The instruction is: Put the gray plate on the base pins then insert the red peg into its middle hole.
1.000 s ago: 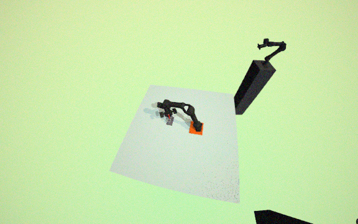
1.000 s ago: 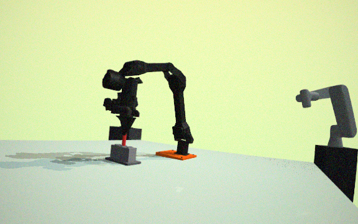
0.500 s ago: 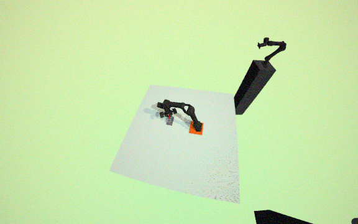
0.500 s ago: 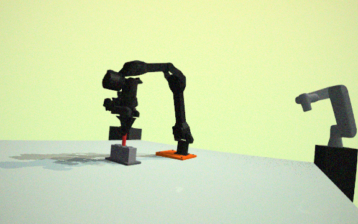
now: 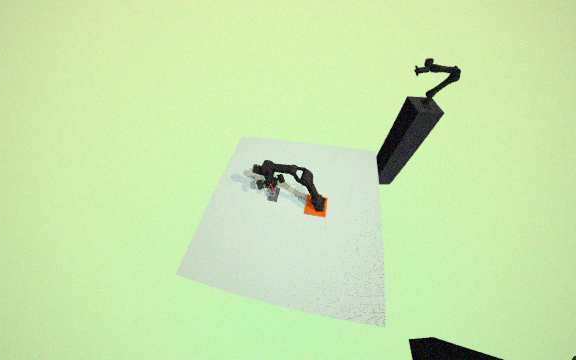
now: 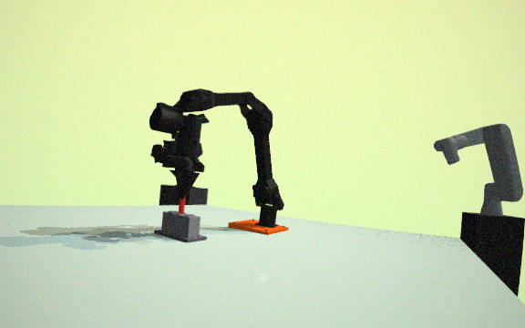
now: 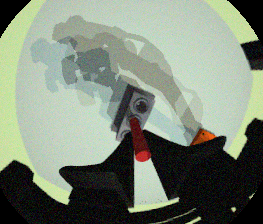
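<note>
Now: gripper tip right at the red peg. Round my gripper tip: dark base (90 mm below); gray plate (50 mm below).
</note>
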